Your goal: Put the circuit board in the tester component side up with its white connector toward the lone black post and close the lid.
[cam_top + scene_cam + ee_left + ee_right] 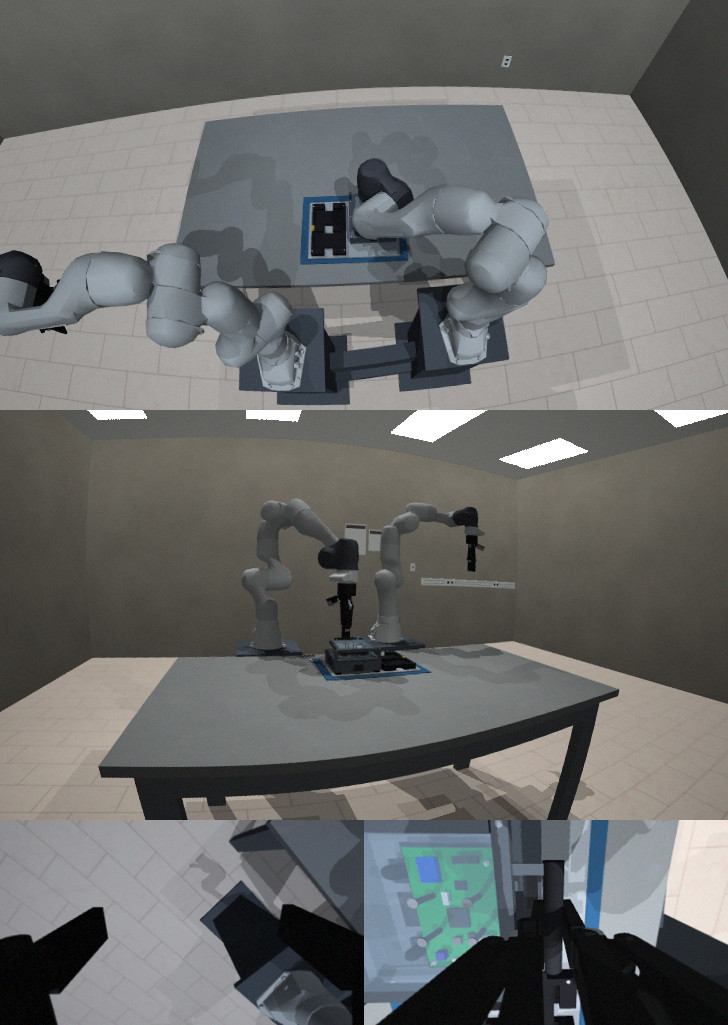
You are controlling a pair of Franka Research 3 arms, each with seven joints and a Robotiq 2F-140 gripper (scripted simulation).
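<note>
The clear lid is 90 mm ahead of my right hand, 20 mm below it and 10 mm to the right of it. Also, from my right hand: green circuit board 80 mm ahead, 40 mm below, 10 mm to the right; nest 90 mm ahead, 40 mm below; black tray 160 mm to the left, 90 mm below, 90 mm ahead.
</note>
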